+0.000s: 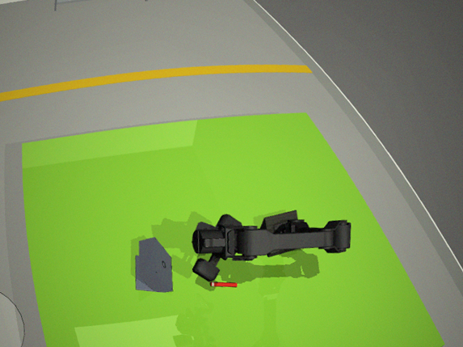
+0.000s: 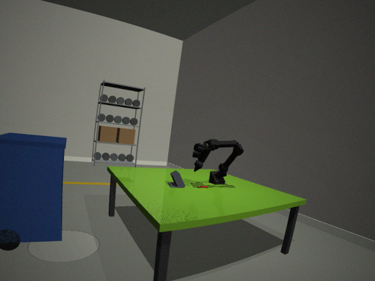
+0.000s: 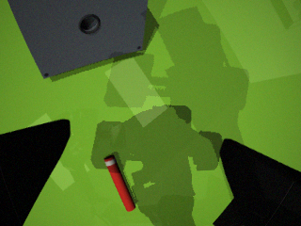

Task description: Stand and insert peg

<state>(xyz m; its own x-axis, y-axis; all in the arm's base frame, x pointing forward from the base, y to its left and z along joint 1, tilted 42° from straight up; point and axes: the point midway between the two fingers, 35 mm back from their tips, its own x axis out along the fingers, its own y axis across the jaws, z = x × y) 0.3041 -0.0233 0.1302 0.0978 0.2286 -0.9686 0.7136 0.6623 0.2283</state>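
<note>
The peg lies 140 mm below my gripper tip, 50 mm behind it and 40 mm to the left of it. The rest, counted from my gripper tip: sloped panel 120 mm ahead, 90 mm below, 50 mm to the right.
</note>
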